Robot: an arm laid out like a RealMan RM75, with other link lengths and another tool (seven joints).
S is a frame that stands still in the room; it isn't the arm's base.
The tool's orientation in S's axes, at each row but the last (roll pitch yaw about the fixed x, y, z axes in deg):
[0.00 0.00 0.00]
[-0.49 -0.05 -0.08]
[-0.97 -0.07 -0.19]
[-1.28 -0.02 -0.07]
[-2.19 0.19 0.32]
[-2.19 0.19 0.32]
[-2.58 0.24 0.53]
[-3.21 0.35 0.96]
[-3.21 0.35 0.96]
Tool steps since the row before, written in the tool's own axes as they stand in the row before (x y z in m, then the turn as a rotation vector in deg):
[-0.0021 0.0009 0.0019 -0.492 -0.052 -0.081]
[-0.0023 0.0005 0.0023 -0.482 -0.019 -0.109]
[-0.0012 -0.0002 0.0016 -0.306 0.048 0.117]
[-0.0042 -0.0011 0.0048 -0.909 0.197 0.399]
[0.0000 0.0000 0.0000 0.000 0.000 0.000]
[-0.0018 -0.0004 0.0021 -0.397 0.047 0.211]
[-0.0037 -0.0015 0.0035 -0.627 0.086 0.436]
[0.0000 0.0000 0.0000 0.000 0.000 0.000]
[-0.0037 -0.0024 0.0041 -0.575 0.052 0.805]
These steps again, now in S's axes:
[-0.0021 0.0009 0.0019 -0.492 -0.052 -0.081]
[-0.0023 0.0005 0.0023 -0.482 -0.019 -0.109]
[-0.0012 -0.0002 0.0016 -0.306 0.051 0.116]
[-0.0042 -0.0010 0.0048 -0.909 0.207 0.394]
[0.0000 0.0000 0.0000 0.000 0.000 0.000]
[-0.0018 -0.0003 0.0021 -0.397 0.053 0.210]
[-0.0037 -0.0014 0.0036 -0.626 0.100 0.434]
[0.0000 0.0000 0.0000 0.000 0.000 0.000]
[-0.0036 -0.0022 0.0043 -0.572 0.087 0.804]

